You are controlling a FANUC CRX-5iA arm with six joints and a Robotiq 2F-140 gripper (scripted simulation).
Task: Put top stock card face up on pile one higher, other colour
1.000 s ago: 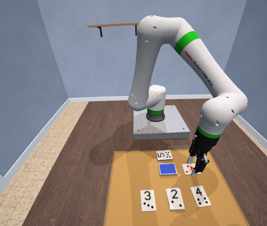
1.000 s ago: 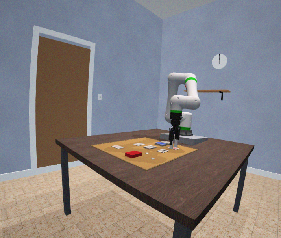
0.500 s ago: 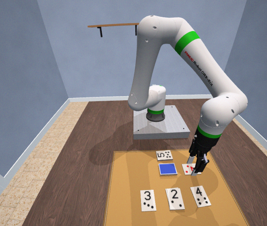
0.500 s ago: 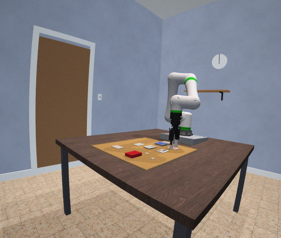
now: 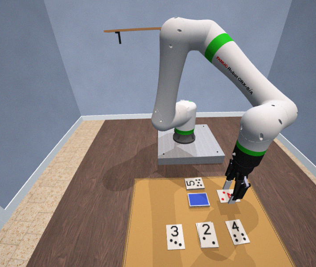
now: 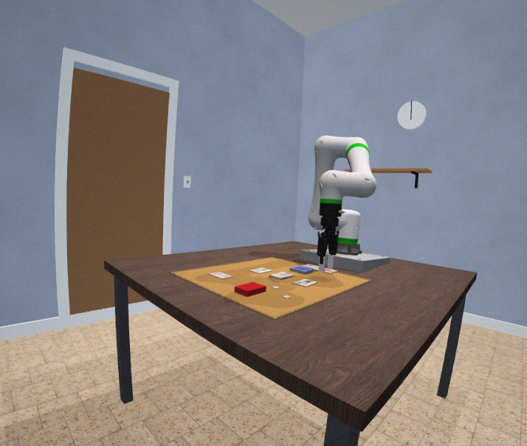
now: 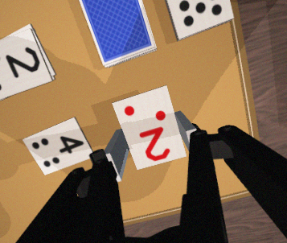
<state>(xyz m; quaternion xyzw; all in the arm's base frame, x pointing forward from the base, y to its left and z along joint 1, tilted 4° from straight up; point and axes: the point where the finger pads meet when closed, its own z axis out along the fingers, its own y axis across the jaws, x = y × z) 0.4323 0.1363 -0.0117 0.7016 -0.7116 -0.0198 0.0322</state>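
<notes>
Now: the tan card cloth 18 cm ahead of my hand, 14 cm to the right of it and 8 cm below it. Also, from my hand: card: 3 cm below; then red box: 39 cm ahead, 6 cm to the right, 5 cm below.
</notes>
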